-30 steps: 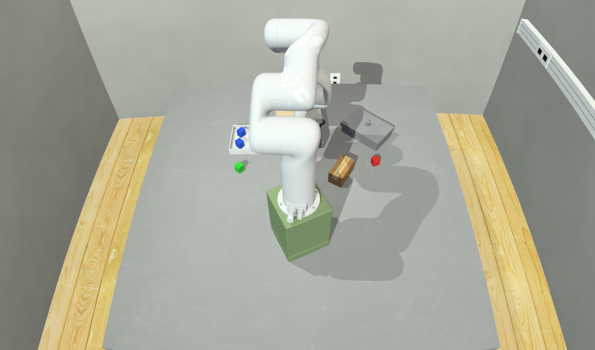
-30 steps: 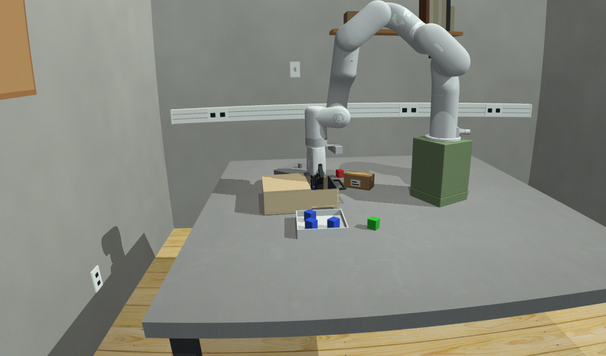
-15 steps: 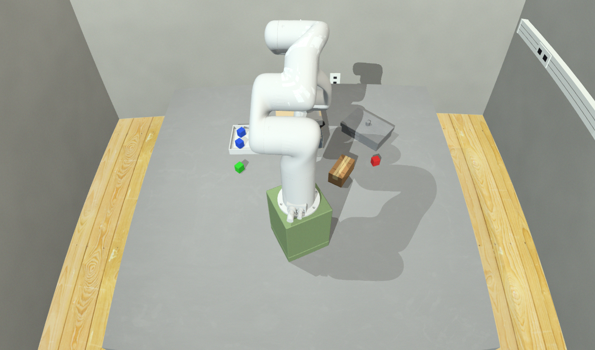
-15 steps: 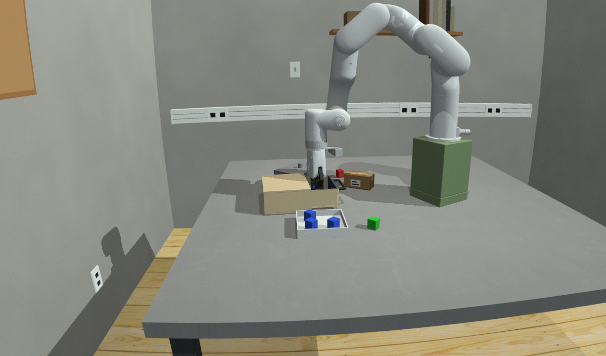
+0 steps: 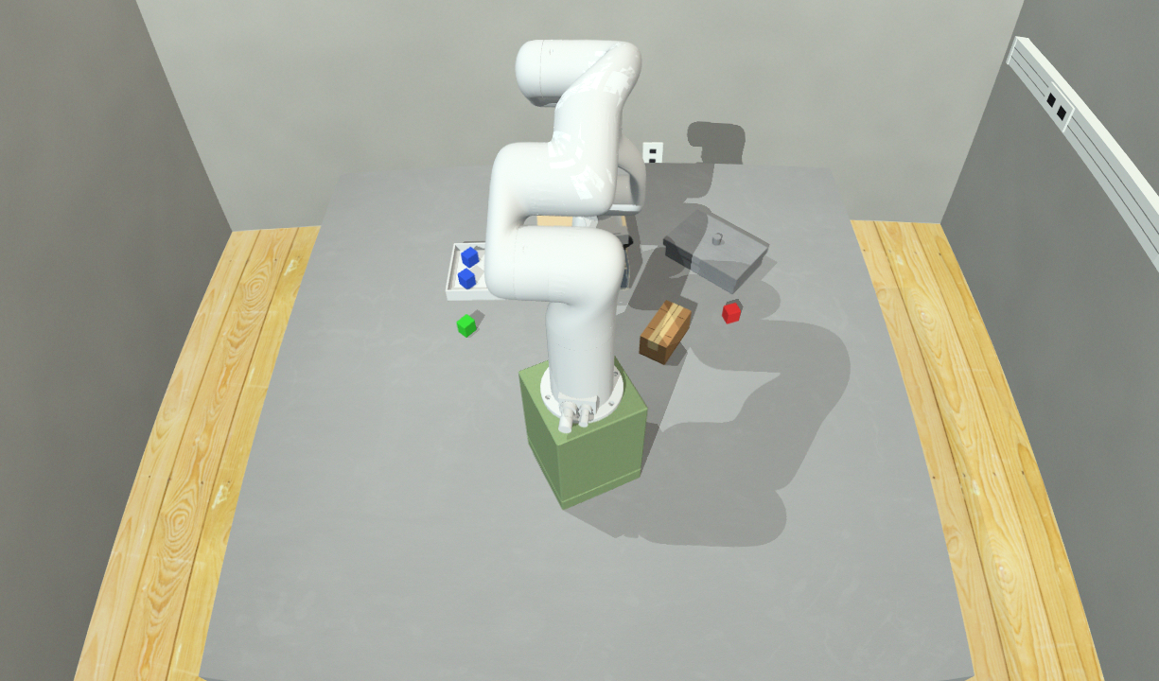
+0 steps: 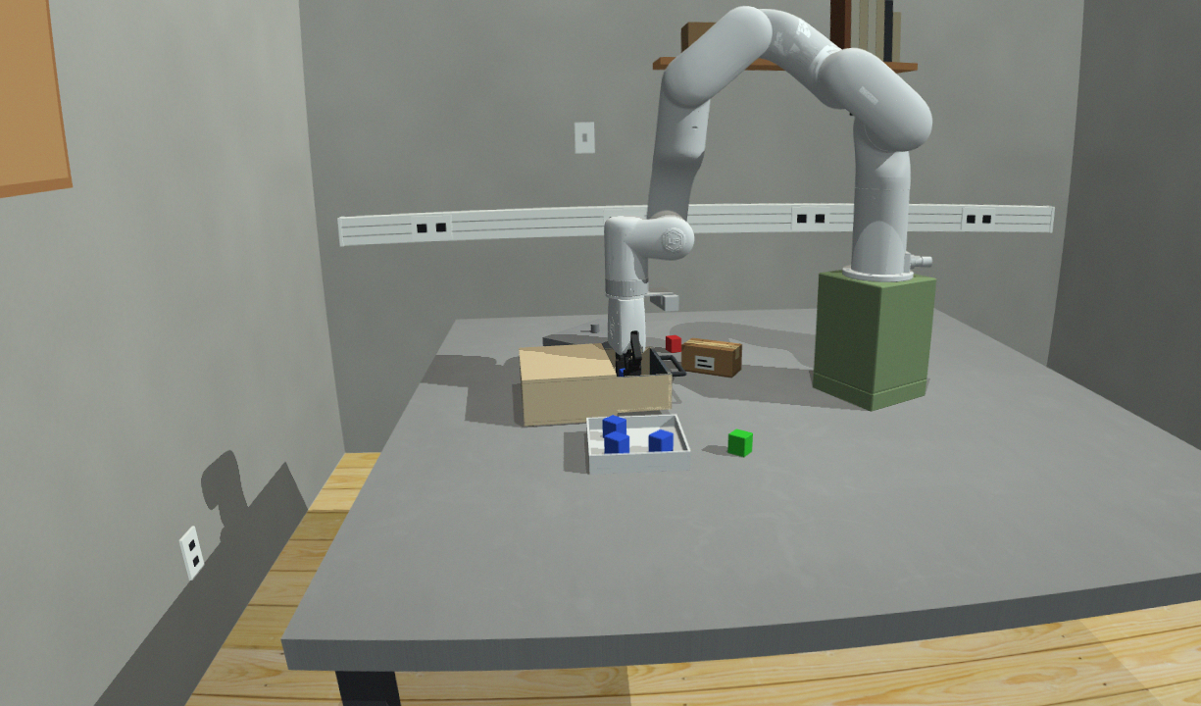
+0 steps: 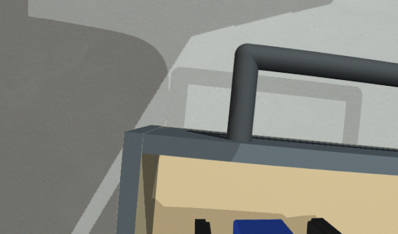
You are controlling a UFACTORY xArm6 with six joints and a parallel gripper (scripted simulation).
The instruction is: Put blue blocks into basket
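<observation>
Now: the white basket 24 cm to the left of my hand, 3 cm below it and 2 cm behind it. Round my hand: light wooden cabinet: 5 cm ahead, 4 cm to the left; then brown cardboard box: 16 cm behind, 15 cm to the right; then dark metal box: 25 cm to the right, 8 cm ahead, 1 cm below.
</observation>
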